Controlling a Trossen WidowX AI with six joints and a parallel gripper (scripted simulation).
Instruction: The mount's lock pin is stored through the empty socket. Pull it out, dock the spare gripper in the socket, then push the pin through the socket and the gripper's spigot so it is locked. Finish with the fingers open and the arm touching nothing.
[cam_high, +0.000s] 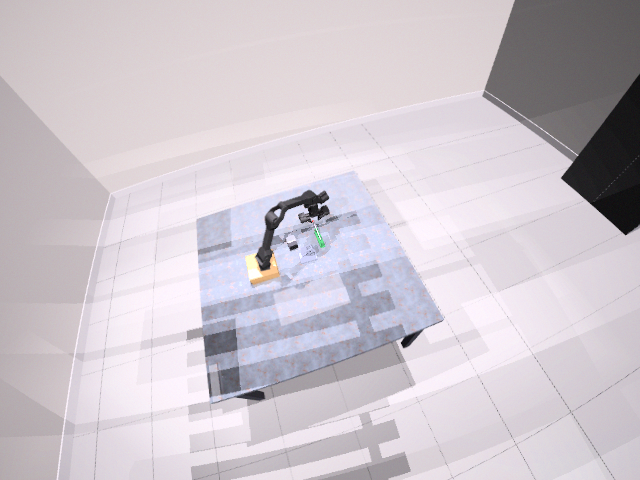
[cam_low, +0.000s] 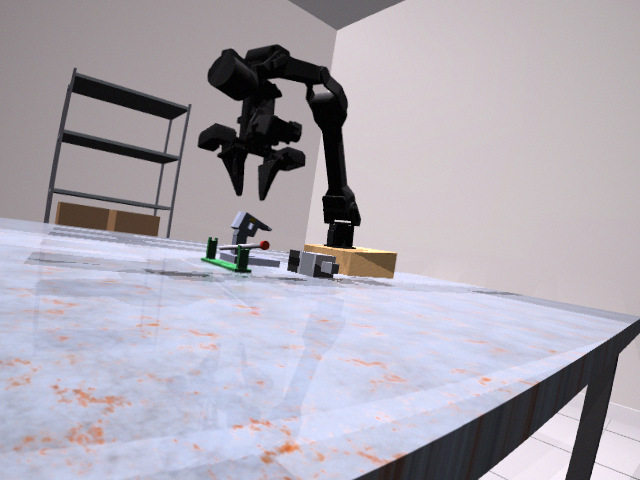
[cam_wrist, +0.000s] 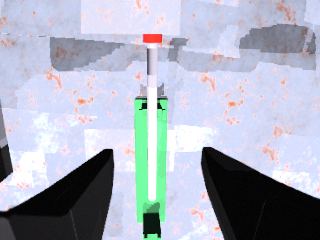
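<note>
My gripper tip is now 100 mm above the green mount and 60 mm to the left of it. From my gripper tip the other things lie so: spare gripper (180 mm behind, 100 mm below, 30 mm to the right); then socket (160 mm to the right, 90 mm behind, 70 mm below).
</note>
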